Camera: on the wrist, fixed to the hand. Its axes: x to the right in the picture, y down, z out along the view.
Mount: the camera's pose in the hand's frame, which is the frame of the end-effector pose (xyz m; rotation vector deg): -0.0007 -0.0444 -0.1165 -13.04 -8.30 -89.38
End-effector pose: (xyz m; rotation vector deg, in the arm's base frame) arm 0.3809 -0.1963 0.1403 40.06 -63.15 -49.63
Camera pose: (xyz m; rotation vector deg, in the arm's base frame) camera 0.4807 -0.2109 0.0670 74.54 -21.24 -133.16
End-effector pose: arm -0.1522 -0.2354 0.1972 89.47 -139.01 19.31
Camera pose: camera -0.1029 -0.2158 0.3100 155.46 -37.24 -19.82
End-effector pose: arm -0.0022 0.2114 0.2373 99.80 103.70 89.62
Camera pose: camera -0.1143 0.1593 0.2537 1.35 106.46 45.11
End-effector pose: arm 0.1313 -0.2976 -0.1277 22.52 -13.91 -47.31
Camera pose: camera 0.1432 -0.2958 -0.2518 14.49 4.91 -137.13
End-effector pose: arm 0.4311 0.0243 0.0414 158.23 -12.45 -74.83
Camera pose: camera 0.5249 0.0695 0.1099 -105.22 -100.65 63.51
